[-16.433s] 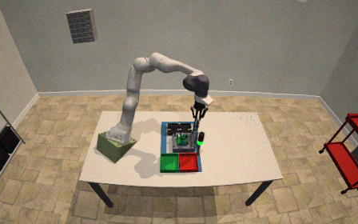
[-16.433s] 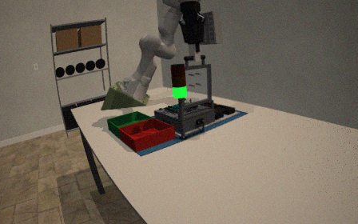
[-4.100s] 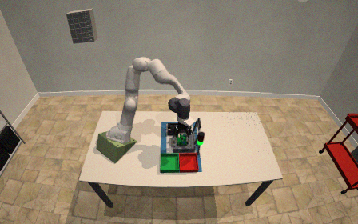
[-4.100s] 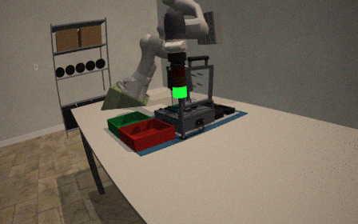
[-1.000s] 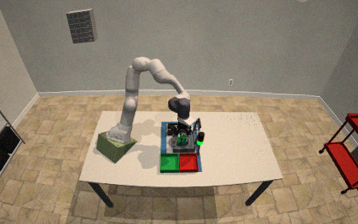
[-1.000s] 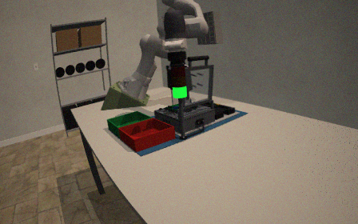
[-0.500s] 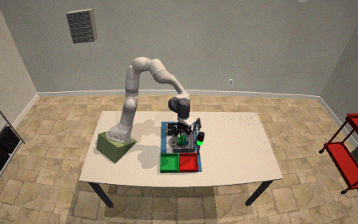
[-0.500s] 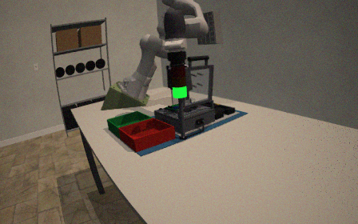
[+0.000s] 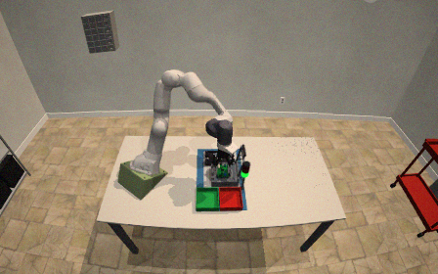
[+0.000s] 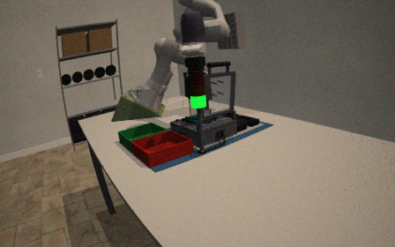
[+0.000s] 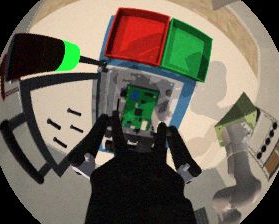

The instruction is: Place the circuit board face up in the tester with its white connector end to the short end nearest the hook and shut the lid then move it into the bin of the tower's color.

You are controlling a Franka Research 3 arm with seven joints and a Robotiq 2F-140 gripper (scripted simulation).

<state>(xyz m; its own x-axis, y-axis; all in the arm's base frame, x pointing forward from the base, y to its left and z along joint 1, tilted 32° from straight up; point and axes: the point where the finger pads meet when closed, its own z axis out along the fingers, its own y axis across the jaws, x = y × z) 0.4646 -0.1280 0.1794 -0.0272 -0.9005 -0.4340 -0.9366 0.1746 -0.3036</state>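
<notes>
Now: hand 2 cm above the green circuit board. From my hand the other things lie so: plate: 1 cm ahead, 1 cm to the left, 3 cm below; red bin: 4 cm ahead, 20 cm to the right, 8 cm below; clear lid: 11 cm ahead, 9 cm above.
</notes>
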